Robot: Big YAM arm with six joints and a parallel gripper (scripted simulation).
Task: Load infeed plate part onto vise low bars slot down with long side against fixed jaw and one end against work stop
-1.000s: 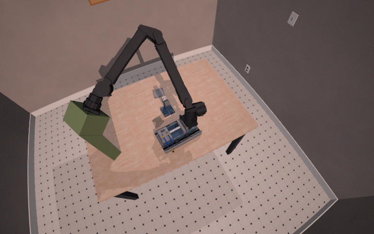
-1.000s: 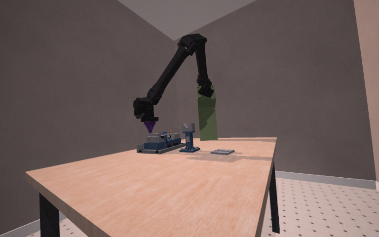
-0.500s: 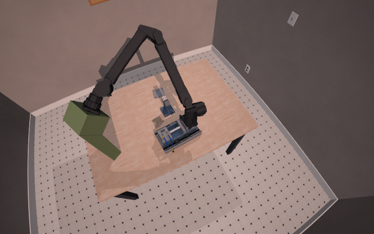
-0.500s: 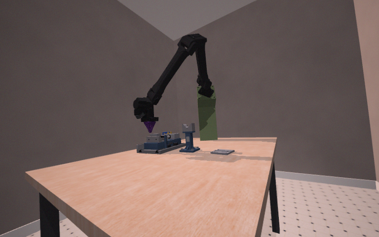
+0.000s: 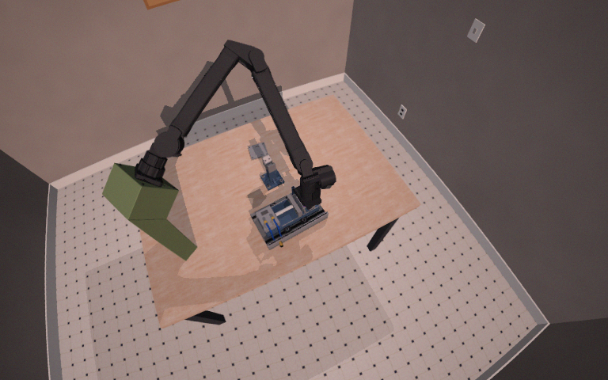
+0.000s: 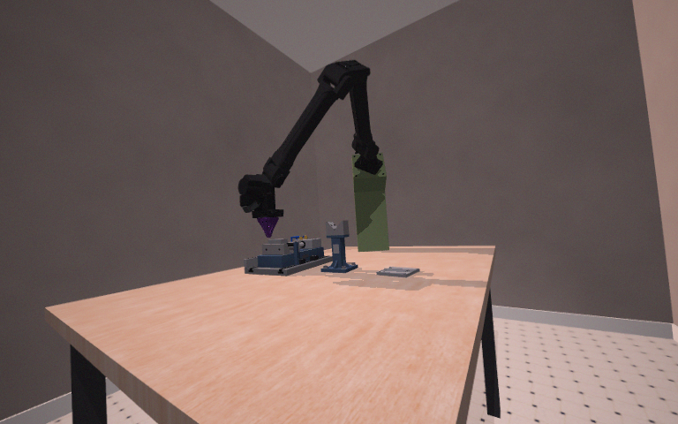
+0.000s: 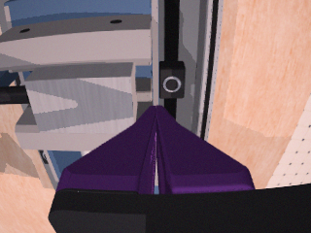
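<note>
My gripper is now 2 cm past the part, 4 cm to the right of it and 4 cm above it. The rest, counted from my hand: fixed jaw: 6 cm to the left, 5 cm below; then work stop rod: 5 cm behind, 9 cm to the left, 4 cm below; then moving jaw: 6 cm behind, 3 cm to the left, 5 cm below.
</note>
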